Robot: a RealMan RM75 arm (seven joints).
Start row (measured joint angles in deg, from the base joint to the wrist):
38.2 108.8 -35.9 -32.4 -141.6 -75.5 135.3
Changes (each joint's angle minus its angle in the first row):
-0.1 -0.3 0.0 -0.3 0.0 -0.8 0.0
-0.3 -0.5 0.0 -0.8 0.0 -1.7 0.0
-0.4 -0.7 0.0 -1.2 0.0 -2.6 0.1
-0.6 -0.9 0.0 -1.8 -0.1 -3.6 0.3
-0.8 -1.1 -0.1 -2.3 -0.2 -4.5 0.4
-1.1 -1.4 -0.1 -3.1 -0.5 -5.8 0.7
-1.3 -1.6 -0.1 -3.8 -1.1 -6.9 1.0
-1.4 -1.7 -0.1 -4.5 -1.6 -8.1 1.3
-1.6 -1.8 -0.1 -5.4 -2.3 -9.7 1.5
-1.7 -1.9 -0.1 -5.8 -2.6 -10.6 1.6
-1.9 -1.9 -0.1 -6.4 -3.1 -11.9 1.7
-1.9 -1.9 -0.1 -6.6 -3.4 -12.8 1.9
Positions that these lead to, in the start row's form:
38.1 108.5 -35.9 -32.7 -141.6 -76.3 135.3
37.9 108.3 -35.9 -33.2 -141.6 -77.2 135.3
37.8 108.1 -35.9 -33.6 -141.6 -78.1 135.4
37.6 107.9 -35.9 -34.2 -141.7 -79.1 135.6
37.4 107.7 -36.0 -34.7 -141.8 -80.0 135.7
37.1 107.4 -36.0 -35.5 -142.1 -81.3 136.0
36.9 107.2 -36.0 -36.2 -142.7 -82.4 136.3
36.8 107.1 -36.0 -36.9 -143.2 -83.6 136.6
36.6 107.0 -36.0 -37.8 -143.9 -85.2 136.8
36.5 106.9 -36.0 -38.2 -144.2 -86.1 136.9
36.3 106.9 -36.0 -38.8 -144.7 -87.4 137.0
36.3 106.9 -36.0 -39.0 -145.0 -88.3 137.2

